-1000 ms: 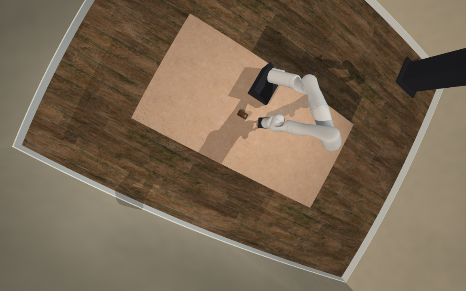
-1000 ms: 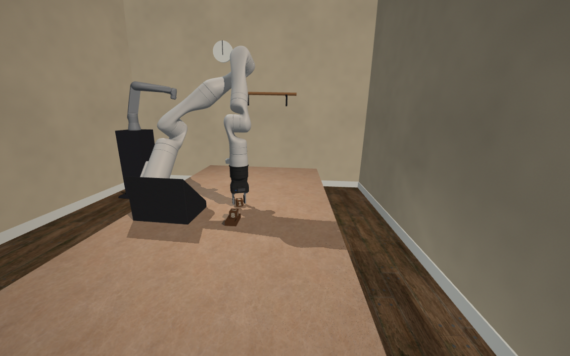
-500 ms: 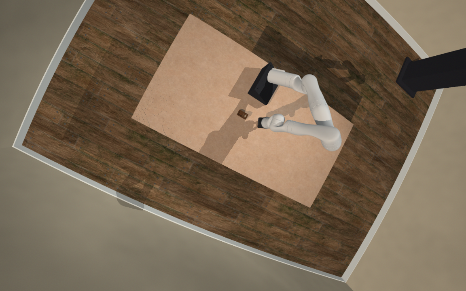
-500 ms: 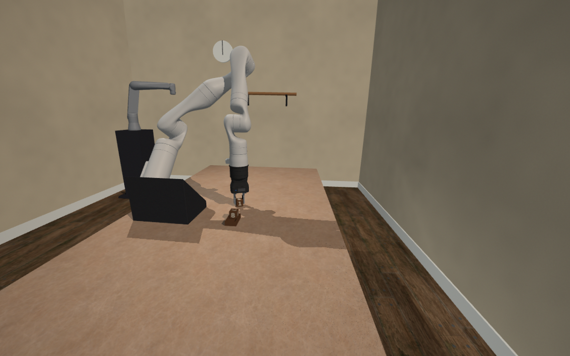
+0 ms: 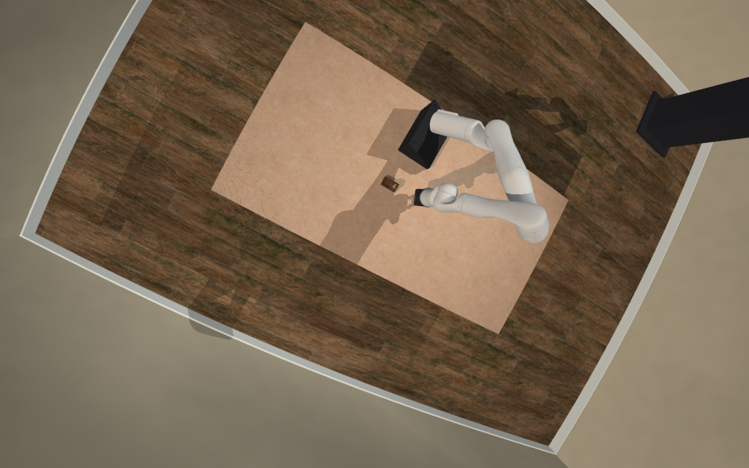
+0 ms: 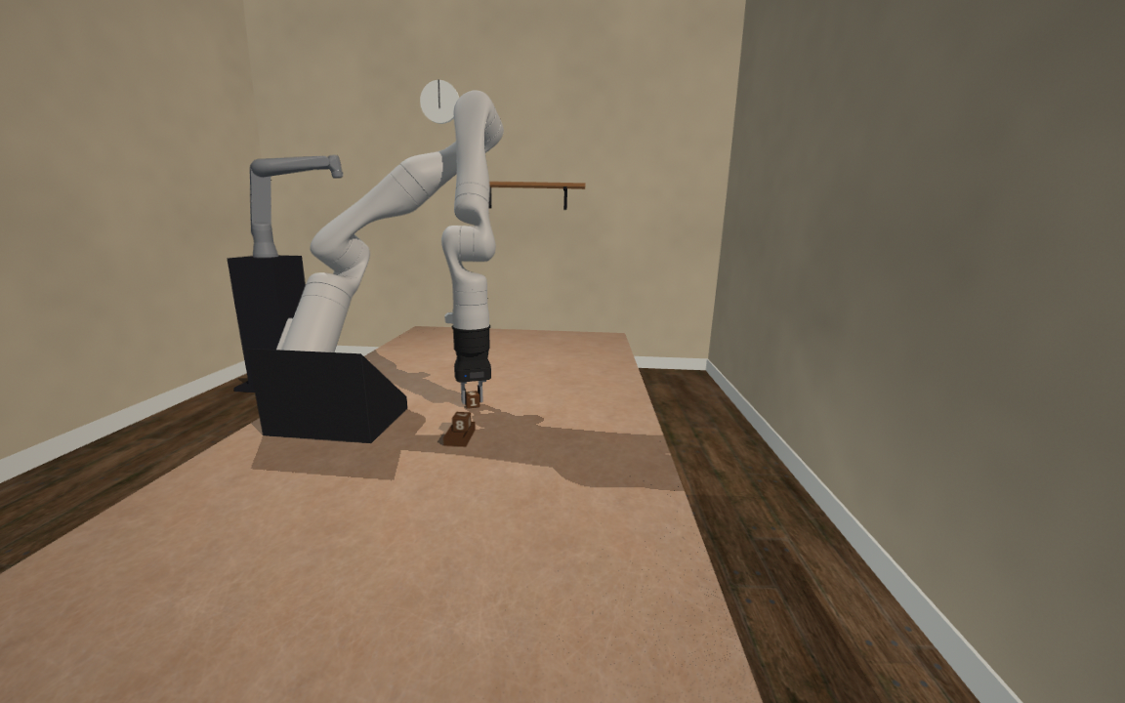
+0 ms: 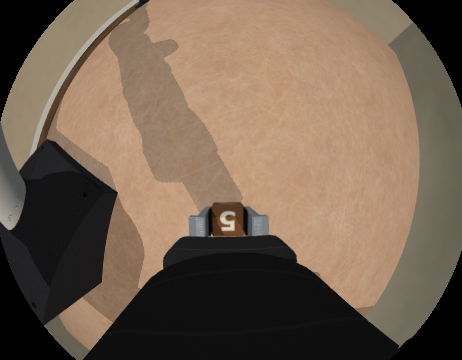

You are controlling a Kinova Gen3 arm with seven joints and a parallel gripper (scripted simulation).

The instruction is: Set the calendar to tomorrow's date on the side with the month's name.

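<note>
The dark wooden tray lies 16 cm to the right of my hand, 2 cm below it and 1 cm ahead of it. Round my hand: brown cube (1 cm below).
</note>
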